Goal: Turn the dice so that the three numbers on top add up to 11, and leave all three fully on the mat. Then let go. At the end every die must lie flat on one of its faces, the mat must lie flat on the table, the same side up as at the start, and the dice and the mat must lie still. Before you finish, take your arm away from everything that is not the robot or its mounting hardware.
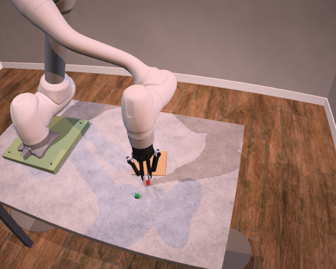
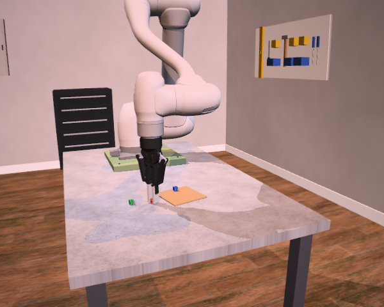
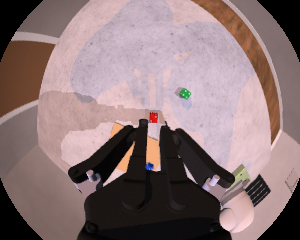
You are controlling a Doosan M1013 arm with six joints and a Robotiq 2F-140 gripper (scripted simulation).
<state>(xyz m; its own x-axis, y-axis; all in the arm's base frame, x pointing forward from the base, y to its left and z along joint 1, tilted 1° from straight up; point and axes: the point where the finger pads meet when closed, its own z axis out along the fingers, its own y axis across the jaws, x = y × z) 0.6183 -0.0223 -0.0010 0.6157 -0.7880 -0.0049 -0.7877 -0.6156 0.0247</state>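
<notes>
Right now the orange mat is 4 cm behind my hand, 11 cm to the left of it and 4 cm below it. From my hand the other things lie so: red die 3 cm below; then blue die 8 cm behind, 10 cm to the left, 3 cm below; then green die 1 cm behind, 8 cm to the right, 3 cm below.
</notes>
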